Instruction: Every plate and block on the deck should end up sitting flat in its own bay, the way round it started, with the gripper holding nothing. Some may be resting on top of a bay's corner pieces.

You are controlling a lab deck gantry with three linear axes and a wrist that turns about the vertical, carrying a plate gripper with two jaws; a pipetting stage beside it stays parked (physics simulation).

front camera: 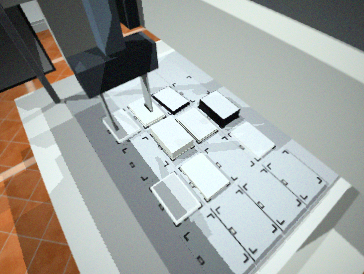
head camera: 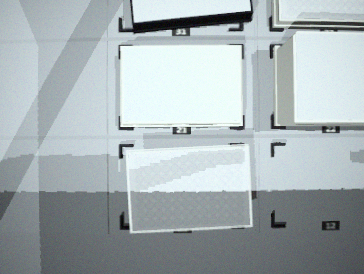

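Pixels of known places: gripper, fingertip midpoint: (front camera: 132, 117); robot's base at its link origin: (front camera: 102, 120) (head camera: 123, 225).
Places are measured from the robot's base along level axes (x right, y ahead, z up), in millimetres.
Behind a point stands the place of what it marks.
Note:
The gripper (front camera: 134, 120) @(y 194, x -52, z 157 mm) is open over the near left bays in the front view, nothing between its jaws; it does not show in the head view. A clear plate (front camera: 128, 129) @(y 111, x -52, z 17 mm) (head camera: 190, 200) @(y 72, x -33, z 17 mm) lies turned slightly in the bay below bay 21, overlapping its right corner pieces. A white plate (front camera: 139, 114) @(y 71, x -118, z 14 mm) (head camera: 182, 85) @(y 65, x -148, z 14 mm) lies square in bay 21. A black-edged plate (front camera: 171, 98) @(y 76, x -258, z 16 mm) (head camera: 192, 9) @(y 76, x -226, z 16 mm) is turned in bay 31, its front edge slanting. A white block (front camera: 171, 136) @(y 239, x -142, z 42 mm) (head camera: 330, 77) @(y 199, x -149, z 42 mm) is right of bay 21's plate. A ridged plate (front camera: 198, 123) @(y 234, x -261, z 14 mm) (head camera: 325, 9) @(y 215, x -228, z 14 mm) lies behind that block.
In the front view, a tall black block (front camera: 219, 104) @(y 229, x -362, z 42 mm) stands at the back, with a white plate (front camera: 252, 140) @(y 399, x -356, z 14 mm) to its right. Another white plate (front camera: 205, 176) @(y 401, x -148, z 14 mm) and a white-rimmed clear plate (front camera: 175, 198) @(y 400, x -39, z 14 mm) lie nearer the front. Corner pieces mark the bays.

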